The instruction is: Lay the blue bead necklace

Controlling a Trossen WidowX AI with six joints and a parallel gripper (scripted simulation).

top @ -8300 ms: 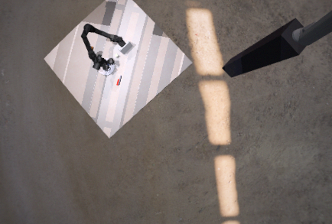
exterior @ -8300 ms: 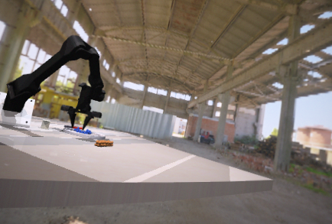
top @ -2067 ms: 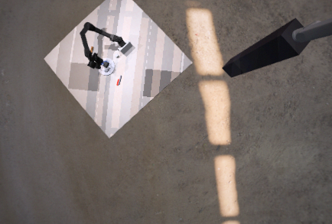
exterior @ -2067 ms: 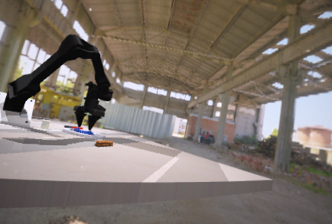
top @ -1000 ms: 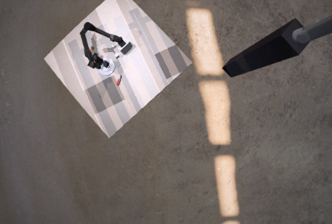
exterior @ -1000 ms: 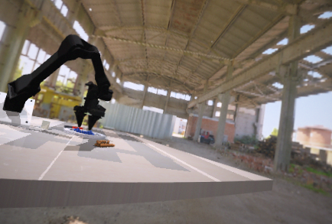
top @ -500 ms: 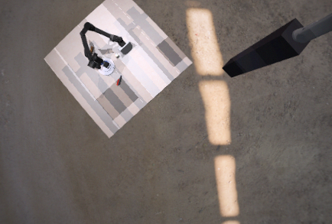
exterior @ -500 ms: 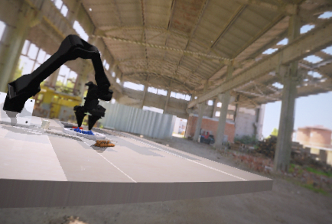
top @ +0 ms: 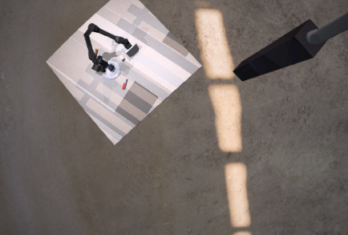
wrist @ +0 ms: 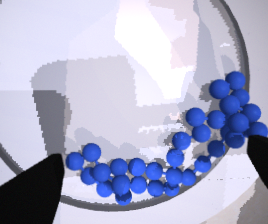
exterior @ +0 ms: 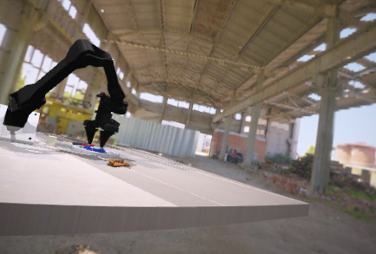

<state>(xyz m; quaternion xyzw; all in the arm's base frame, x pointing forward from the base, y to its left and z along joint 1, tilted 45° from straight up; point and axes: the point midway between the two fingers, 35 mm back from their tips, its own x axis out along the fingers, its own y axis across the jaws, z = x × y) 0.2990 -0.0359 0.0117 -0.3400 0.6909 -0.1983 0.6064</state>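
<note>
Right now my gripper tip is 2 cm to the right of the round white bead board, 2 cm short of it and 2 cm above it. Round my gripper tip: small white block 16 cm behind, 3 cm to the left, 1 cm below; red pen-like object 25 cm to the left, 3 cm ahead, 2 cm below.
</note>
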